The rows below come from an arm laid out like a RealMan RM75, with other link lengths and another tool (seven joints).
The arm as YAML. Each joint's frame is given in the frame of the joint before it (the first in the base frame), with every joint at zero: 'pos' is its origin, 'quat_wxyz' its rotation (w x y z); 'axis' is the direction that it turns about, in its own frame. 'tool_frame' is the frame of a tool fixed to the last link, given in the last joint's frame.
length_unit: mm
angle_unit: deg
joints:
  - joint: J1
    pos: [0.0, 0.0, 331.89]
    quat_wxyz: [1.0, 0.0, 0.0, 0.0]
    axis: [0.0, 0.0, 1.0]
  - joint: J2
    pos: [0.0, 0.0, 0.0]
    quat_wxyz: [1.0, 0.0, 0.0, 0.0]
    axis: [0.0, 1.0, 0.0]
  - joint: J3
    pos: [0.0, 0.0, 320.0]
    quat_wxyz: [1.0, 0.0, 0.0, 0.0]
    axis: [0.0, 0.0, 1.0]
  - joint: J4
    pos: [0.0, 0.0, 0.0]
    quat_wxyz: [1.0, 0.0, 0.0, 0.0]
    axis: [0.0, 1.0, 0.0]
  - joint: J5
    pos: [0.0, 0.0, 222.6]
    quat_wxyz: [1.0, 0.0, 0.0, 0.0]
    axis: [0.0, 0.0, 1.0]
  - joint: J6
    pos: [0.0, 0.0, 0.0]
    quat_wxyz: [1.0, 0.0, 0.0, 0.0]
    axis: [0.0, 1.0, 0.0]
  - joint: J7
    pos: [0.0, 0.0, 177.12]
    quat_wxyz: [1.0, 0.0, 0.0, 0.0]
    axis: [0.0, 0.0, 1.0]
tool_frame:
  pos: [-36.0, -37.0, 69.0]
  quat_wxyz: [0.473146, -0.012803, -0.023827, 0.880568]
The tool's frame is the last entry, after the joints.
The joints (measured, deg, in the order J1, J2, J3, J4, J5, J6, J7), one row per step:
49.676 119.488 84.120 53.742 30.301 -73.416 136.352
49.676 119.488 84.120 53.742 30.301 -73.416 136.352
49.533 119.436 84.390 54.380 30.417 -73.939 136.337
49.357 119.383 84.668 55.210 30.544 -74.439 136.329
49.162 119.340 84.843 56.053 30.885 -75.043 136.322
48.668 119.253 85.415 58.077 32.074 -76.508 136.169
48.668 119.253 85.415 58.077 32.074 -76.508 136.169
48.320 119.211 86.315 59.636 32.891 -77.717 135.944
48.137 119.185 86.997 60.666 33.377 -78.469 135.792
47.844 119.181 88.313 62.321 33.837 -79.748 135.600
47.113 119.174 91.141 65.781 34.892 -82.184 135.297
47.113 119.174 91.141 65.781 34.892 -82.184 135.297
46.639 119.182 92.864 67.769 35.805 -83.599 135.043
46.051 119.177 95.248 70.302 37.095 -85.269 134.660
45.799 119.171 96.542 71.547 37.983 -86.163 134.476
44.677 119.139 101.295 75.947 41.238 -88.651 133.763
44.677 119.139 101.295 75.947 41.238 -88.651 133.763
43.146 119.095 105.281 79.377 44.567 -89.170 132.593
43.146 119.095 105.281 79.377 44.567 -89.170 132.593
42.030 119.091 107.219 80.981 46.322 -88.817 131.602
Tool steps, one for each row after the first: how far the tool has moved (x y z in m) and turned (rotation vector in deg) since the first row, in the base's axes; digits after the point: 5 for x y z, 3 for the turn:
0.00000 0.00000 0.00000 0.000 0.000 0.000
-0.00183 -0.00047 0.00131 -0.050 0.279 -0.052
-0.00469 -0.00064 0.00284 -0.032 0.664 0.033
-0.00772 -0.00195 0.00360 -0.215 1.129 0.033
-0.01598 -0.00579 0.00497 -0.802 2.633 -0.052
-0.01598 -0.00579 0.00497 -0.802 2.633 -0.052
-0.02269 -0.00779 0.00739 -1.093 3.948 -0.178
-0.02754 -0.00846 0.00948 -1.185 4.838 -0.186
-0.03443 -0.00880 0.01406 -1.126 6.112 -0.256
-0.04806 -0.00903 0.02491 -0.715 8.950 -0.414
-0.04806 -0.00903 0.02491 -0.715 8.950 -0.414
-0.05612 -0.00982 0.03143 -0.564 10.846 -0.523
-0.06684 -0.01000 0.04113 -0.186 13.463 -0.517
-0.07292 -0.01039 0.04622 -0.069 14.986 -0.547
-0.09320 -0.00992 0.06758 1.042 20.651 -0.236
-0.09320 -0.00992 0.06758 1.042 20.651 -0.236
-0.10804 -0.00711 0.08895 2.971 26.097 0.820
-0.10804 -0.00711 0.08895 2.971 26.097 0.820
-0.11319 -0.00502 0.10101 4.376 28.872 1.685

